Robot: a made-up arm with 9 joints. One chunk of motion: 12 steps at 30 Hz.
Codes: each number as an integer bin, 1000 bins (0 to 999) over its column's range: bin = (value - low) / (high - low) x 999, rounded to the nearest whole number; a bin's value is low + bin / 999 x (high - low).
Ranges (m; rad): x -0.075..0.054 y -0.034..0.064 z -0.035..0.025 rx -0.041..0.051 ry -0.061..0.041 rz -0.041..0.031
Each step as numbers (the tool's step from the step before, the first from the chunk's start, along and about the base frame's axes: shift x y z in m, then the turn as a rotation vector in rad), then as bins.
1 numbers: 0.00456 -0.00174 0.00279 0.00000 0.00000 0.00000
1 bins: 616 329 629 445 597 569
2 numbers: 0.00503 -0.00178 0.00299 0.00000 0.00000 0.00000
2 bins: 620 328 633 445 597 569
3 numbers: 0.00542 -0.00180 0.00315 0.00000 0.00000 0.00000
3 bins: 623 328 635 445 597 569
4 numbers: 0.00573 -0.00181 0.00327 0.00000 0.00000 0.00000
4 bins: 625 328 637 445 597 569
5 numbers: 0.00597 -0.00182 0.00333 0.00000 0.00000 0.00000
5 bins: 627 328 638 445 597 569
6 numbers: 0.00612 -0.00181 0.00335 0.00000 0.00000 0.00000
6 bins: 628 328 639 445 597 569
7 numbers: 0.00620 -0.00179 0.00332 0.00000 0.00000 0.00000
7 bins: 629 328 638 445 597 569
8 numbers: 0.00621 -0.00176 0.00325 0.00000 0.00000 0.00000
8 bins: 629 329 637 445 597 569
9 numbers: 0.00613 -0.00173 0.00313 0.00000 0.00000 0.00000
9 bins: 628 329 635 445 597 569
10 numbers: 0.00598 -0.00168 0.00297 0.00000 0.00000 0.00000
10 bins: 627 329 632 445 597 569
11 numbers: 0.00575 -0.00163 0.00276 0.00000 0.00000 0.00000
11 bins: 625 330 629 445 597 569
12 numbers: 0.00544 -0.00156 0.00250 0.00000 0.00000 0.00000
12 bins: 623 331 624 445 597 569
